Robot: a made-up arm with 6 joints.
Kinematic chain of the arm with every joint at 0, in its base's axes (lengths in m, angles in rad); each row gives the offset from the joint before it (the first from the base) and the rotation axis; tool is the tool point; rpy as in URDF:
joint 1: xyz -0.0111 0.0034 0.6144 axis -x
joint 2: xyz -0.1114 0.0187 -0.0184 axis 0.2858 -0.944 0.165
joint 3: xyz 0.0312 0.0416 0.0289 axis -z
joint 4: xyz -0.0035 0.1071 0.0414 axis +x
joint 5: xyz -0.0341 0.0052 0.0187 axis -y
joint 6: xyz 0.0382 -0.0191 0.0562 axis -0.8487 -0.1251 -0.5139
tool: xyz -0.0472 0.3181 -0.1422 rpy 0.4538 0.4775 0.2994
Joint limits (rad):
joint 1: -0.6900..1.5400
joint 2: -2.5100..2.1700
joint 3: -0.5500..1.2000
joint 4: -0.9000..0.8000
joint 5: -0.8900..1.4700
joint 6: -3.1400..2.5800
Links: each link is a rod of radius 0.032 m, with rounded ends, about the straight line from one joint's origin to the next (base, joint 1, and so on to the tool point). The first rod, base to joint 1, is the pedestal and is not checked.
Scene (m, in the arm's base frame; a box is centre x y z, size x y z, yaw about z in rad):
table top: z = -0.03
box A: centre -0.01 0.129 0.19 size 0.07 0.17 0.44 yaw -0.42
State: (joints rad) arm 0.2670 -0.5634 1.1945 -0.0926 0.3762 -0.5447
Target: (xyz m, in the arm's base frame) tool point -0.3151 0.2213 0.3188
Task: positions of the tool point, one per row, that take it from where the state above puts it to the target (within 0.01 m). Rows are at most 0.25 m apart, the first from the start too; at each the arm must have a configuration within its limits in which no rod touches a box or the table.
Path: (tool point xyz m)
1: 0.2079 0.3697 0.4092
2: 0.1435 0.4515 0.4796
3: 0.0599 0.5040 0.5585
4: -0.0669 0.4586 0.3893
5: -0.2071 0.3497 0.3106
6: -0.3151 0.2213 0.3188

